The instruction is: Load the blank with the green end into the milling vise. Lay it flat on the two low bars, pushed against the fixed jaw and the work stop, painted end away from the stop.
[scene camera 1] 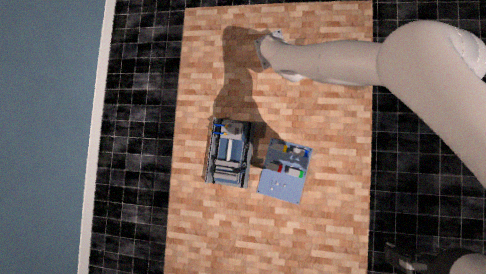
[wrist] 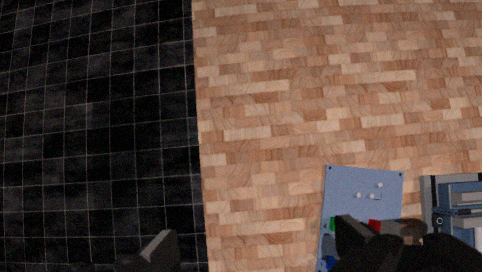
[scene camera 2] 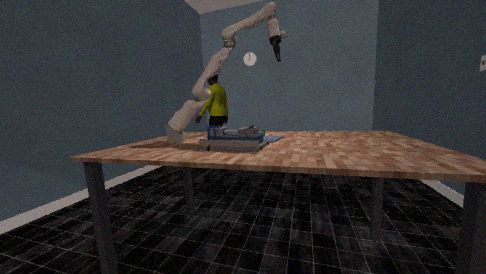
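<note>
The blank with the green end (scene camera 1: 294, 171) lies on a blue board (scene camera 1: 280, 191) (scene camera 2: 275, 138) (wrist: 350, 181), to the right of the milling vise (scene camera 1: 229, 150) (scene camera 2: 232, 145) (wrist: 427, 200) in scene camera 1. In the wrist view its green end (wrist: 332, 223) shows beside a gripper finger, which hides its grey body. The vise stands on the table with its jaws across one end; its low bars and work stop are too small to tell apart. My gripper (scene camera 1: 392, 250) (scene camera 2: 278, 60) (wrist: 256, 241) is open and empty, high above table level and, in scene camera 1, off the table's right edge.
Blanks with red (scene camera 1: 280, 168) (wrist: 374, 225), yellow (scene camera 1: 285, 148) and blue (scene camera 1: 306, 154) (wrist: 329, 262) ends lie on the board, beside small white pins (scene camera 1: 278, 185) (wrist: 371, 196). The arm's shadow crosses the board and vise. A person in yellow (scene camera 2: 218, 102) stands behind the table (scene camera 2: 350, 150).
</note>
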